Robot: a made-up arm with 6 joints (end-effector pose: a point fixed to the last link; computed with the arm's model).
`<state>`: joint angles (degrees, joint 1 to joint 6).
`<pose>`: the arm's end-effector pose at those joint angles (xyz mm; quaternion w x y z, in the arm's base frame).
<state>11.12 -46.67 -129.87 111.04 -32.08 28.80</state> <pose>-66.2 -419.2 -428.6 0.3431 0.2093 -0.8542 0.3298</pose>
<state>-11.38 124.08 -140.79 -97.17 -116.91 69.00</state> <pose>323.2 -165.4 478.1 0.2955 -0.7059 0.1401 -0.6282</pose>
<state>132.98 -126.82 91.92 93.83 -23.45 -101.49</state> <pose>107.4 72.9 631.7 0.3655 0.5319 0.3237 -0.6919</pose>
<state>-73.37 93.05 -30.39 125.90 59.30 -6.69</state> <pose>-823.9 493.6 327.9 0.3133 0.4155 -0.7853 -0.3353</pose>
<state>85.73 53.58 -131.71 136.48 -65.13 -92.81</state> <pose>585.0 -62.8 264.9 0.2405 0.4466 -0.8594 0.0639</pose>
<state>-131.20 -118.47 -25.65 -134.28 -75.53 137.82</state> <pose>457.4 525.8 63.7 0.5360 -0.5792 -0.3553 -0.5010</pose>
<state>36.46 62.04 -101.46 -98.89 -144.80 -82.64</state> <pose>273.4 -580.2 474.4 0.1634 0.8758 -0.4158 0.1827</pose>
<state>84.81 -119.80 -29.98 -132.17 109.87 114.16</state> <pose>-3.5 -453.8 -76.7 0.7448 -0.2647 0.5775 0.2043</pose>
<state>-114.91 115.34 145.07 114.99 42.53 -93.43</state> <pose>-745.8 7.9 120.6 0.4976 -0.4466 -0.6878 0.2827</pose>
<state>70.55 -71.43 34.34 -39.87 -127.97 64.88</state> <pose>-9.3 -643.7 522.0 0.3945 0.0064 0.3736 -0.8395</pose>
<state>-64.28 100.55 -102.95 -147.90 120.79 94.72</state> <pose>-215.5 -185.5 588.3 0.0142 0.9531 -0.2751 0.1252</pose>
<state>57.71 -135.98 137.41 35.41 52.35 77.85</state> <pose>324.6 152.7 187.3 0.0000 0.3029 0.8265 -0.4746</pose>
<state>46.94 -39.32 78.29 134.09 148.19 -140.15</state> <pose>-376.2 30.1 401.7 0.1063 0.0738 -0.2073 0.9697</pose>
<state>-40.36 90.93 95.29 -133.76 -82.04 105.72</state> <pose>-341.0 -260.7 -373.4 0.0460 -0.7227 0.6631 -0.1893</pose>
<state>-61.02 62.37 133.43 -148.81 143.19 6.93</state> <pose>-162.9 -269.2 -361.9 0.1105 -0.9168 -0.0563 0.3795</pose>
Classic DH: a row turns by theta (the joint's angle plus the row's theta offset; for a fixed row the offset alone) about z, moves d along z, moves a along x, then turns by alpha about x. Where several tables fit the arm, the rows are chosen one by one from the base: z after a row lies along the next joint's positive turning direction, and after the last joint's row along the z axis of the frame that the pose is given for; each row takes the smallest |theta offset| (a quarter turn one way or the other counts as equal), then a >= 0, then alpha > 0; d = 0 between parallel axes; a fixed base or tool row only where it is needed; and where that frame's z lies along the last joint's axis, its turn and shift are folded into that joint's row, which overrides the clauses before.
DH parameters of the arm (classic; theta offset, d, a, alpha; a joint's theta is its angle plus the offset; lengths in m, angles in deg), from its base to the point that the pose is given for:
joint 1: -90 0.1711 0.2199 90
joint 2: 0 0.1623 0.031 90
joint 3: 0 0.1247 -0.1132 -90
joint 4: 0 0.4756 -0.1016 -90
joint 5: 0 0.1074 -0.0319 -90
joint 6: 0 0.0675 -0.0475 90
tool (fixed): 90 0.142 0 0

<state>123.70 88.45 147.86 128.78 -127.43 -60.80</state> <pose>157.1 455.0 215.8 0.1606 0.0413 -0.1045 0.9806</pose>
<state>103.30 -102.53 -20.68 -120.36 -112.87 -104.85</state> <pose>175.4 -505.9 145.1 0.4558 -0.0829 -0.3617 -0.8091</pose>
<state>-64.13 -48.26 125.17 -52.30 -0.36 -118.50</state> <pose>-22.8 -326.4 325.2 0.1295 0.3382 0.6705 -0.6475</pose>
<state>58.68 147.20 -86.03 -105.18 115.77 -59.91</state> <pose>-363.6 26.0 615.6 0.3936 -0.1890 0.1969 0.8778</pose>
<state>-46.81 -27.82 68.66 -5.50 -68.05 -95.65</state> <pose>18.9 118.4 259.2 0.1304 0.1727 0.8162 -0.5358</pose>
